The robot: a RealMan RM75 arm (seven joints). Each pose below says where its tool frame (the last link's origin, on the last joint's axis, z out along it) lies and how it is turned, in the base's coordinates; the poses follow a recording.
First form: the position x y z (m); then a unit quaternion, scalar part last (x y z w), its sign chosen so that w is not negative.
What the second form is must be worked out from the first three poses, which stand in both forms.
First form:
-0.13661 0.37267 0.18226 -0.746 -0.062 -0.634 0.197
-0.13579 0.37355 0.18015 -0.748 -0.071 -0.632 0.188
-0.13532 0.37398 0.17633 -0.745 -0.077 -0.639 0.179
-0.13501 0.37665 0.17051 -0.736 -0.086 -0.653 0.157
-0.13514 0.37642 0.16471 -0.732 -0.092 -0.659 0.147
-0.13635 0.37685 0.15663 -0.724 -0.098 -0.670 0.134
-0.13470 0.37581 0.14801 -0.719 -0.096 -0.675 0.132
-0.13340 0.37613 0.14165 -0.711 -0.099 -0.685 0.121
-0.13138 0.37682 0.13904 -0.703 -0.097 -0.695 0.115
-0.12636 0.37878 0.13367 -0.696 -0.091 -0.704 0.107
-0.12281 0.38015 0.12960 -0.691 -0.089 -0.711 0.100
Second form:
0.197 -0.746 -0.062 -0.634 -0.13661 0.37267 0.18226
0.188 -0.748 -0.071 -0.632 -0.13579 0.37355 0.18015
0.179 -0.745 -0.077 -0.639 -0.13532 0.37398 0.17633
0.157 -0.736 -0.086 -0.653 -0.13501 0.37665 0.17051
0.147 -0.732 -0.092 -0.659 -0.13514 0.37642 0.16471
0.134 -0.724 -0.098 -0.670 -0.13635 0.37685 0.15663
0.132 -0.719 -0.096 -0.675 -0.13470 0.37581 0.14801
0.121 -0.711 -0.099 -0.685 -0.13340 0.37613 0.14165
0.115 -0.703 -0.097 -0.695 -0.13138 0.37682 0.13904
0.107 -0.696 -0.091 -0.704 -0.12636 0.37878 0.13367
0.100 -0.691 -0.089 -0.711 -0.12281 0.38015 0.12960

